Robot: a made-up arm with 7 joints.
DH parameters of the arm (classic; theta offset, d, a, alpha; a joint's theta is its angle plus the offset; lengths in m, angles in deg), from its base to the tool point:
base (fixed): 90 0.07 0 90
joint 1: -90 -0.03 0.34 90
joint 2: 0 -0.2 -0.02 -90
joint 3: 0 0.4 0.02 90
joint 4: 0 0.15 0.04 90
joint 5: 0 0.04 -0.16 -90
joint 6: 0 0.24 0.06 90
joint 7: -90 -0.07 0.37 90
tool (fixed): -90 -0.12 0 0
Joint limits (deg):
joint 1: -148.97..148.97
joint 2: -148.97..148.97
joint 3: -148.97..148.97
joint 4: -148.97..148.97
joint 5: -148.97..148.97
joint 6: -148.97..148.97
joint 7: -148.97..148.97
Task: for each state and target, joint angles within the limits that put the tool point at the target. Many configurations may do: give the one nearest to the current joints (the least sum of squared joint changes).
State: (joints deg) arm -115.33 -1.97 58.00 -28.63 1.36 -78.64 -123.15
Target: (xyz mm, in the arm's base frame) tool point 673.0 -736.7 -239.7
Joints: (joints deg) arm -85.01 4.85 78.35 -36.79 -4.85 -83.50 -119.83
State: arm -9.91 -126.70 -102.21 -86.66 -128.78 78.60 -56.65
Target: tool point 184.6 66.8 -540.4
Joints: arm -27.27 -127.22 -96.67 -63.87 -148.97 78.71 -75.25
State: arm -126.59 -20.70 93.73 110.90 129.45 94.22 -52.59
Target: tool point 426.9 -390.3 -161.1
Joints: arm -137.54 2.75 111.68 86.53 100.20 84.25 -69.84
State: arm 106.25 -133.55 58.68 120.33 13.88 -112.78 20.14
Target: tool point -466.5 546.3 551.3
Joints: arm 90.89 -131.32 55.05 119.75 13.49 -110.75 12.20
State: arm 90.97 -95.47 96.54 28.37 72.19 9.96 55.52
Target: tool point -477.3 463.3 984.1
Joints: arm 127.78 -94.31 119.79 14.14 41.24 25.62 74.59
